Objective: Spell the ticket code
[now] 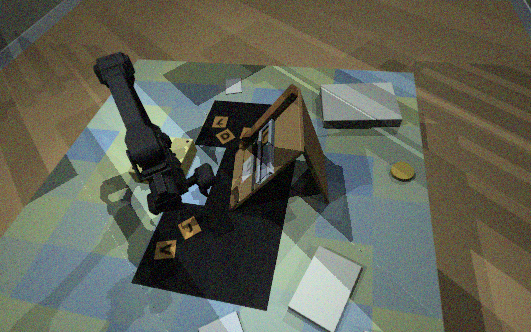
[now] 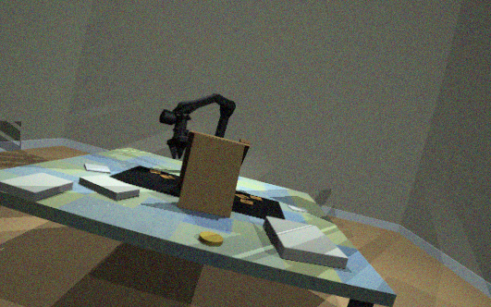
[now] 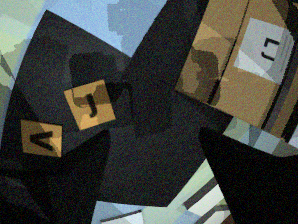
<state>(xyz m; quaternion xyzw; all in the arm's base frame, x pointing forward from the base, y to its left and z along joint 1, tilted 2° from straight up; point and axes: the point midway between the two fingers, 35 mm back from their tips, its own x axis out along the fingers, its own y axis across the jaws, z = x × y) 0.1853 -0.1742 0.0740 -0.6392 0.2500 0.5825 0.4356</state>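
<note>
My gripper tip is now 40 mm past the j tile, 30 mm to the left of it and 110 mm above it. Round my gripper tip: v tile (90 mm behind, 110 mm to the right, 110 mm below); then white ticket (110 mm ahead, 160 mm to the left, 20 mm below); then black mat (10 mm ahead, 170 mm to the left, 110 mm below).
</note>
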